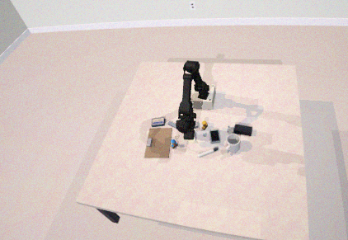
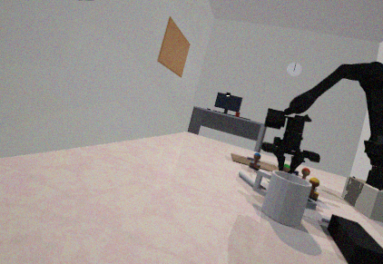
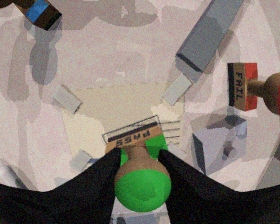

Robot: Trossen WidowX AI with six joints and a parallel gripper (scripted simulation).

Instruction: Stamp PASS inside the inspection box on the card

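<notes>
My gripper tip is 10 mm short of the cream card and 30 mm above it. Also, from my gripper tip: red stamp (70 mm behind, 80 mm to the right, 10 mm below); blue stamp (110 mm ahead, 80 mm to the right, 10 mm below); green stamp (right at my gripper tip).
</notes>
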